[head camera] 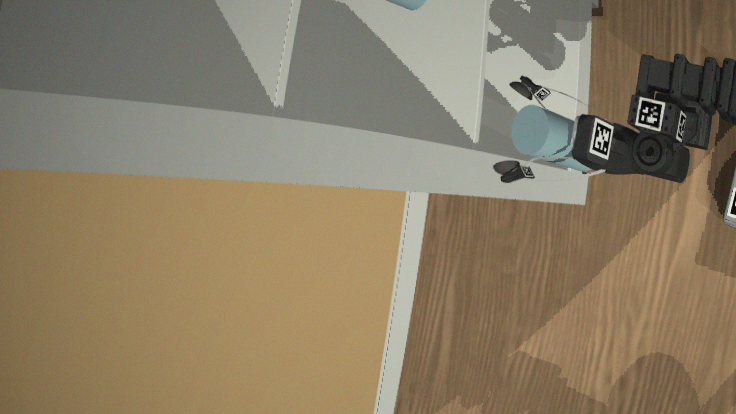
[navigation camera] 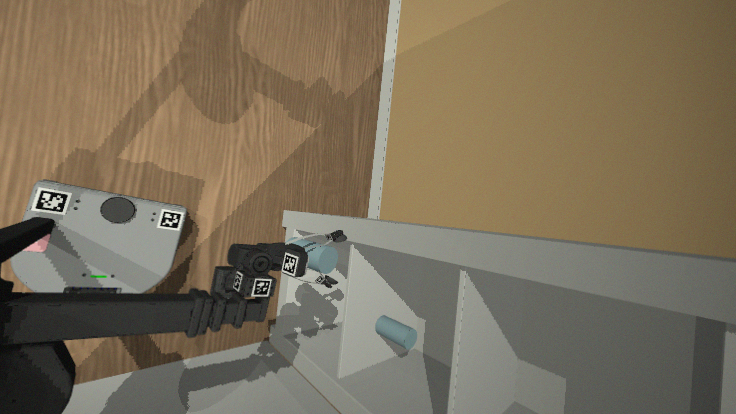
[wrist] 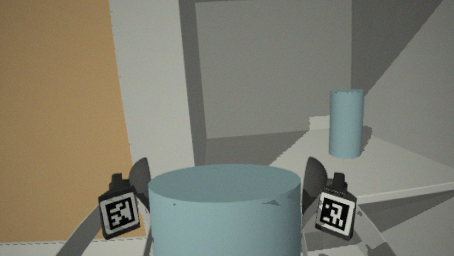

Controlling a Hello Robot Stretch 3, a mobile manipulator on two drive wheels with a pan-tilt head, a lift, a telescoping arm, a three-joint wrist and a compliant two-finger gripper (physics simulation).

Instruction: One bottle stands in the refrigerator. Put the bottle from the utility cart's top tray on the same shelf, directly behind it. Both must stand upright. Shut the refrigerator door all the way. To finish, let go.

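Seen in the pictures: gripper, between the fingertips: [head camera: 504, 126] [navigation camera: 340, 259]; robot's base, origin of its link: [navigation camera: 117, 208].
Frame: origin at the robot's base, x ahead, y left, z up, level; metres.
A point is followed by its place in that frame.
My gripper [head camera: 514, 129] @[x -0.010, y -0.472, z 0.634 m] [navigation camera: 333, 258] @[x -0.010, y -0.472, z 0.634 m] [wrist: 227, 177] @[x -0.010, y -0.472, z 0.634 m] is shut on a light blue bottle [head camera: 530, 131] @[x -0.011, y -0.408, z 0.663 m] [navigation camera: 321, 257] @[x -0.007, y -0.384, z 0.667 m] [wrist: 225, 220] @[x -0.016, y -0.375, z 0.663 m], held roughly upright at the refrigerator's opening, near its side wall. Another blue bottle [head camera: 409, 2] @[x -0.225, y -0.806, z 0.549 m] [navigation camera: 395, 332] @[x -0.243, y -0.793, z 0.614 m] [wrist: 346, 124] @[x -0.240, y -0.795, z 0.591 m] stands upright on a shelf [navigation camera: 360, 308] @[x -0.188, y -0.699, z 0.515 m] [wrist: 400, 162] @[x -0.339, y -0.753, z 0.515 m], farther in and to the right in the wrist view. The held bottle's lower part is hidden there, and I cannot tell its exact height against the shelf. The refrigerator [head camera: 154, 133] @[x 0.073, y -0.582, z 1.094 m] [navigation camera: 463, 242] @[x 0.092, y -0.579, z 0.927 m] stands open; its door [navigation camera: 247, 386] @[x -0.494, y -0.435, z 0.328 m] shows at the bottom left of the navigation view. The utility cart does not show.
A tan panel with a pale edge [head camera: 205, 288] @[x 0.492, y -1.097, z 0.732 m] [navigation camera: 566, 102] @[x 0.675, y -1.075, z 0.979 m] [wrist: 55, 100] @[x 0.639, y -1.079, z 0.667 m] borders the refrigerator's side wall. Another shelf edge [navigation camera: 458, 334] @[x -0.118, y -0.625, z 0.925 m] shows in the navigation view. My base [navigation camera: 144, 236] @[x -0.064, y -0.076, z 0.160 m] stands on the wooden floor [head camera: 488, 288] @[x 0.433, y -0.811, z 0.000 m] in front of the refrigerator.
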